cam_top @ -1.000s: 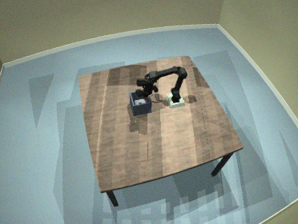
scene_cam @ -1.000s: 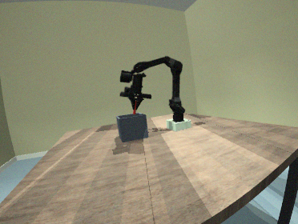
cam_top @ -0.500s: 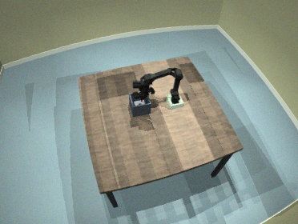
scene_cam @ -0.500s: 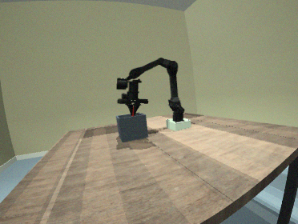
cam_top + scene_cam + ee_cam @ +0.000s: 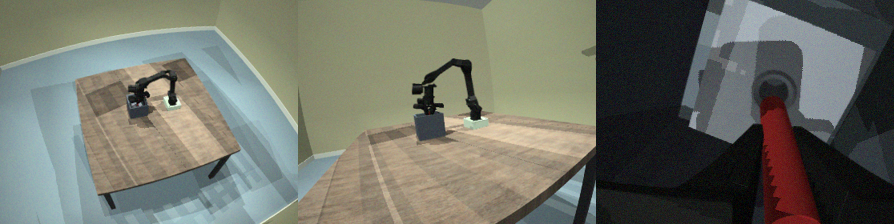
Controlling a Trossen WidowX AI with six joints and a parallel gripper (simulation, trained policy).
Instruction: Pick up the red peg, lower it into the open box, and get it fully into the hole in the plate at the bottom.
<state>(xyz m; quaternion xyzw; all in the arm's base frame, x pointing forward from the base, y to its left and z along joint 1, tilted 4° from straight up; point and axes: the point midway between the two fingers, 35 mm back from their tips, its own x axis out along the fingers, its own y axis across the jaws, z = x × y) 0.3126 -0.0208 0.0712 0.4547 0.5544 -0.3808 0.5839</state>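
My gripper tip is 10 mm below the red peg. The rest, counted from my gripper tip: pale plate: 10 mm to the right, 50 mm below.
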